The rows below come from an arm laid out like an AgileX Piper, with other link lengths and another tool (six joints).
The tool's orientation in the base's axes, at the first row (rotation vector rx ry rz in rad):
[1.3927, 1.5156, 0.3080]
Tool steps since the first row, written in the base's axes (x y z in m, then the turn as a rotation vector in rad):
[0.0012, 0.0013, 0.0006, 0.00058, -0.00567, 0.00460]
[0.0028, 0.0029, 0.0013, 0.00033, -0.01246, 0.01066]
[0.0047, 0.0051, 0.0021, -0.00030, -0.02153, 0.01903]
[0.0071, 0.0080, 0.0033, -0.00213, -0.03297, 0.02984]
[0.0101, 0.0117, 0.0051, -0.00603, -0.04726, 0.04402]
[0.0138, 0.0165, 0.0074, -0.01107, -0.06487, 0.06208]
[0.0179, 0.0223, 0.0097, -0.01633, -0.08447, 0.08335]
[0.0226, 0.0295, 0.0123, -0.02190, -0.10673, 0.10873]
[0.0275, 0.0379, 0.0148, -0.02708, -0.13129, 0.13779]
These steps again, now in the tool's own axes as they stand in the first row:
[0.0010, 0.0016, 0.0001, -0.00699, 0.00206, 0.00076]
[0.0023, 0.0035, 0.0004, -0.01579, 0.00438, 0.00067]
[0.0042, 0.0059, 0.0006, -0.02774, 0.00751, 0.00021]
[0.0065, 0.0091, 0.0007, -0.04311, 0.01102, -0.00131]
[0.0093, 0.0133, 0.0006, -0.06294, 0.01495, -0.00478]
[0.0129, 0.0187, 0.0004, -0.08770, 0.02009, -0.00950]
[0.0175, 0.0246, 0.0001, -0.11576, 0.02689, -0.01502]
[0.0232, 0.0315, -0.0004, -0.14816, 0.03576, -0.02152]
[0.0301, 0.0388, -0.0013, -0.18425, 0.04691, -0.02843]

